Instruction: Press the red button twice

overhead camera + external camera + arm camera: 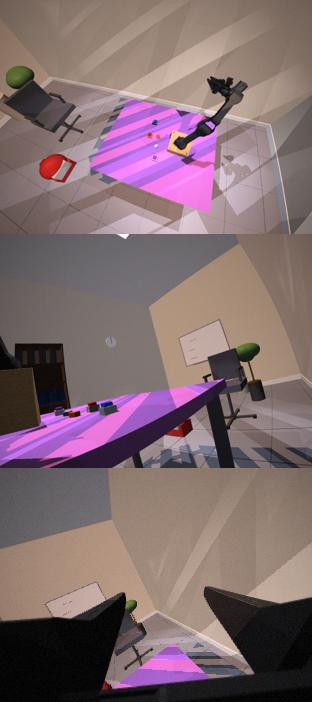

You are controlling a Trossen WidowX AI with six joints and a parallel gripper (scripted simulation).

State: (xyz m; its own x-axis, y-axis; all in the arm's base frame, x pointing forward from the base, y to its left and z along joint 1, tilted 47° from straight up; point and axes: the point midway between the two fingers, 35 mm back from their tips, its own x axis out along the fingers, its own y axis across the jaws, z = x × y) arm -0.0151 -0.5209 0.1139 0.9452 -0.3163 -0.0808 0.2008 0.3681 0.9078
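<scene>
Right now my gripper tip is 59 cm above the red button, 33 cm short of it and 30 cm to the right of it. Round my gripper tip: blue button: 59 cm below, 36 cm ahead, 13 cm to the left; then orange block: 62 cm below, 27 cm to the left, 25 cm ahead; then purple button: 59 cm below, 48 cm to the left, 19 cm ahead.
</scene>
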